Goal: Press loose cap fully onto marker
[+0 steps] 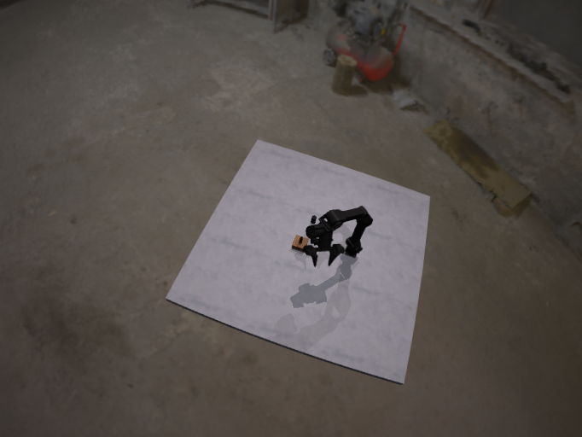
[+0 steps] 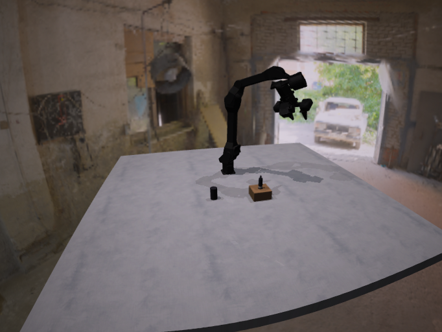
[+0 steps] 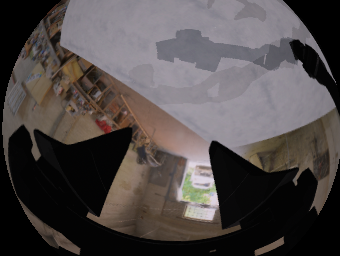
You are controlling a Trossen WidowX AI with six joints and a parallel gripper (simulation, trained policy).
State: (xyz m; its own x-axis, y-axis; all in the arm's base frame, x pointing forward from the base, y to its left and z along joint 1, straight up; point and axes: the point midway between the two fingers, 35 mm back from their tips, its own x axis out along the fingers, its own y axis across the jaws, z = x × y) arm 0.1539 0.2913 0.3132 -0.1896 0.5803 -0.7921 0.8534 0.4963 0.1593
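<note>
Now: gripper tip 12 cm short of the black cap, 43 cm to the left of it and 26 cm above it. From my gripper tip the other things lie so: brown holder block 15 cm ahead, 24 cm to the right, 27 cm below.
</note>
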